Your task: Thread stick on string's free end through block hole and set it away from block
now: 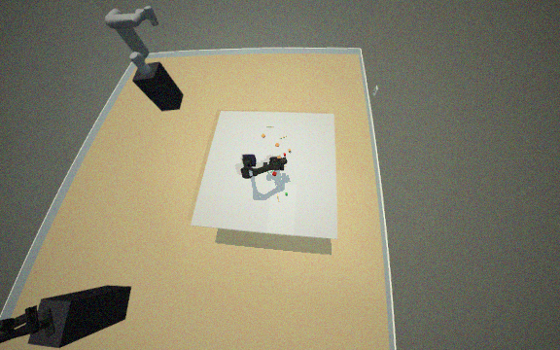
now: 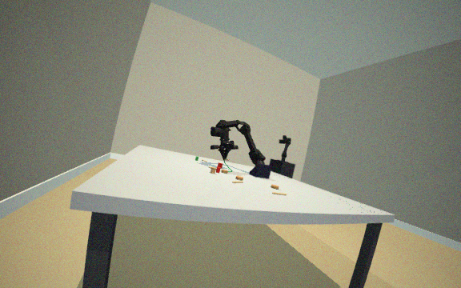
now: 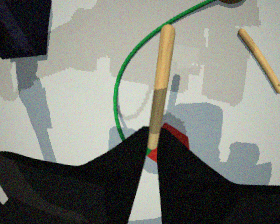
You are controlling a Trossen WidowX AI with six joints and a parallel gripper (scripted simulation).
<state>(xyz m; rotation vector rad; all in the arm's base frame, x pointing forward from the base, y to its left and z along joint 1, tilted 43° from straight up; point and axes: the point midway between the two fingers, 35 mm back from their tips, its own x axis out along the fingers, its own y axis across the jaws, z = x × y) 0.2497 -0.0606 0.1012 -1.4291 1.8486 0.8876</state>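
Now: gripper tip 5 cm above the red block, 3 cm to the left of it and 1 cm short of it. From my gripper tip the other things lie so: round wooden button: 14 cm to the left, 6 cm below, 6 cm ahead; green object: 23 cm to the right, 11 cm ahead, 5 cm below.
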